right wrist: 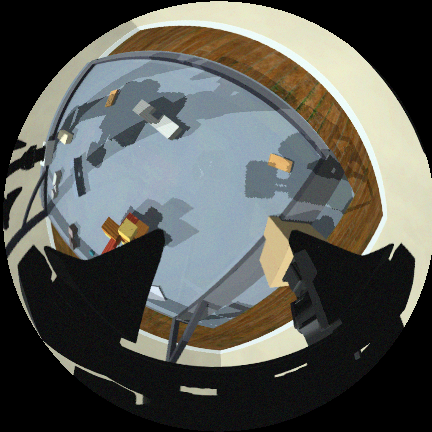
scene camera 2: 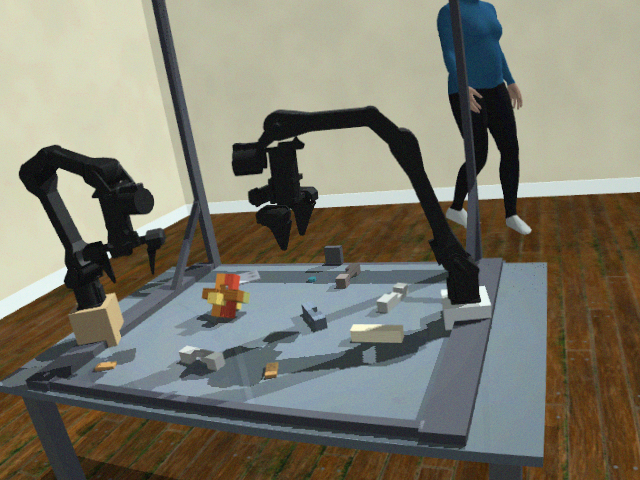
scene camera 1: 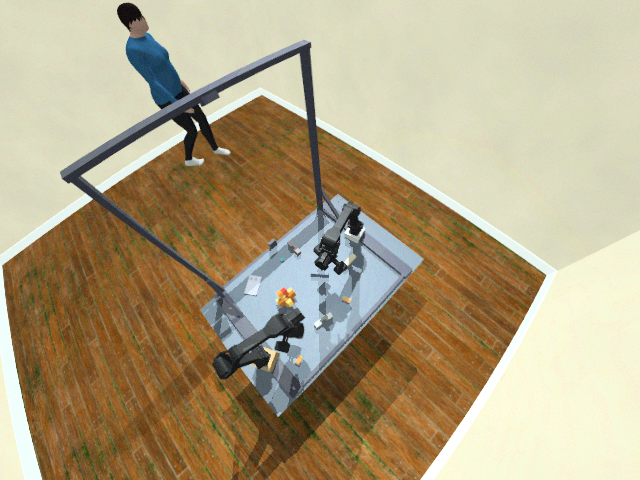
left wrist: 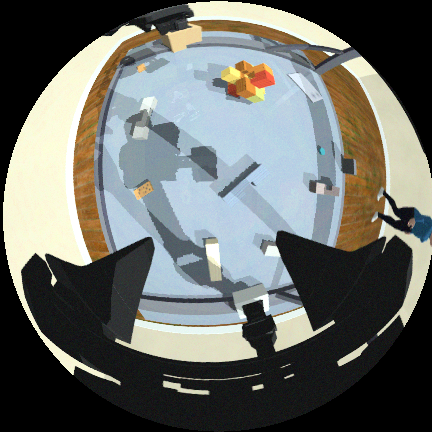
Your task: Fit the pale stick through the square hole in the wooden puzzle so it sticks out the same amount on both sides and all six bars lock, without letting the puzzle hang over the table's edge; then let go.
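Places are measured from the left arm's base along level axes (x ahead, y down, z left), in millimetres.
Pixels of known places: left gripper, fingertip midpoint: (scene camera 2: 293,242) (scene camera 1: 329,265) (left wrist: 214,241); right gripper, fingertip midpoint: (right wrist: 229,236) (scene camera 2: 134,278); left arm's base at its link origin: (scene camera 2: 464,297) (scene camera 1: 354,230) (left wrist: 252,307); right arm's base at its link origin: (scene camera 2: 92,303) (scene camera 1: 263,358).
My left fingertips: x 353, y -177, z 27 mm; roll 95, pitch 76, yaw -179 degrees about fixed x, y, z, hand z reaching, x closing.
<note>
For each thing: its middle in the pictures, then the offset to it from my left fingertips.
- pale cream stick at the middle of its body: (scene camera 2: 377,333) (left wrist: 213,260) (right wrist: 64,135) (scene camera 1: 348,261) dz +39, dx -156, dy +213 mm
- dark grey notched bar at the middle of its body: (left wrist: 245,184) (scene camera 2: 314,315) (right wrist: 75,177) (scene camera 1: 319,272) dz -77, dx +2, dy +213 mm
- whitish at the middle of its body: (scene camera 2: 393,297) (left wrist: 281,249) (right wrist: 55,184) dz -141, dx -187, dy +213 mm
- pinkish at the middle of its body: (scene camera 2: 348,275) (left wrist: 325,188) (right wrist: 72,237) (scene camera 1: 294,247) dz -313, dx -59, dy +213 mm
- white card at the middle of its body: (scene camera 2: 239,279) (right wrist: 145,290) (left wrist: 306,86) (scene camera 1: 253,285) dz -389, dx +285, dy +224 mm
The pale cream stick (scene camera 1: 350,259) (scene camera 2: 376,333) (left wrist: 213,260) (right wrist: 65,136) lies flat on the table near the left arm's white base. The puzzle of crossed red, orange and yellow bars (scene camera 1: 285,297) (scene camera 2: 225,295) (left wrist: 247,81) (right wrist: 127,230) stands on the table, well in from its edges. Its square hole is too small to make out. My left gripper (scene camera 2: 293,240) (left wrist: 214,241) is open and empty, pointing down high above the table, between puzzle and stick in scene camera 2. My right gripper (scene camera 2: 132,276) (right wrist: 229,236) is open and empty above the table, left of the puzzle in scene camera 2.
A dark grey notched bar (scene camera 2: 313,322) (left wrist: 240,179) lies between puzzle and stick. Pale grey (scene camera 2: 212,360), whitish (scene camera 2: 385,302) and pinkish (scene camera 2: 343,280) notched bars, small orange blocks (scene camera 2: 105,366) (scene camera 2: 271,370) and a white card (left wrist: 306,87) lie around. A person (scene camera 1: 155,67) stands beyond the table.
</note>
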